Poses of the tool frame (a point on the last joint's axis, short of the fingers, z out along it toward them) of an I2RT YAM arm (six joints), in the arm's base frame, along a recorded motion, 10 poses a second.
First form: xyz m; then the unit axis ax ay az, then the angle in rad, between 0 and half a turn.
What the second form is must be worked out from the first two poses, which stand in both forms.
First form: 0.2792 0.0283 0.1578 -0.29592 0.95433 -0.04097 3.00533
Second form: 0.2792 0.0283 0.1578 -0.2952 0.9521 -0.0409 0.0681
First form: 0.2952 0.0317 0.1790 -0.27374 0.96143 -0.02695 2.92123
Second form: 0.2952 0.0317 0.1790 -0.2721 0.9556 -0.0268 0.1100
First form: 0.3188 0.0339 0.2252 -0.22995 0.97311 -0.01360 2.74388
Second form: 0.3188 0.0339 0.2252 -0.2254 0.9539 -0.0133 0.1975
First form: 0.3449 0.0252 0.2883 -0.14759 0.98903 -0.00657 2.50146
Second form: 0.3449 0.0252 0.2883 -0.1401 0.9388 -0.0062 0.3146
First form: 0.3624 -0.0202 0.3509 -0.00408 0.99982 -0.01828 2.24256
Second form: 0.3624 -0.0202 0.3509 -0.0037 0.9005 -0.0165 0.4345
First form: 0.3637 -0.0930 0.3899 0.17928 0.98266 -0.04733 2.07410
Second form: 0.3637 -0.0930 0.3899 0.1543 0.8460 -0.0407 0.5088
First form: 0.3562 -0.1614 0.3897 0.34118 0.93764 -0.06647 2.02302
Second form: 0.3562 -0.1614 0.3897 0.2892 0.7948 -0.0563 0.5306
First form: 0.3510 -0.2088 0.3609 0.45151 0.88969 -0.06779 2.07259
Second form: 0.3510 -0.2088 0.3609 0.3885 0.7656 -0.0583 0.5094
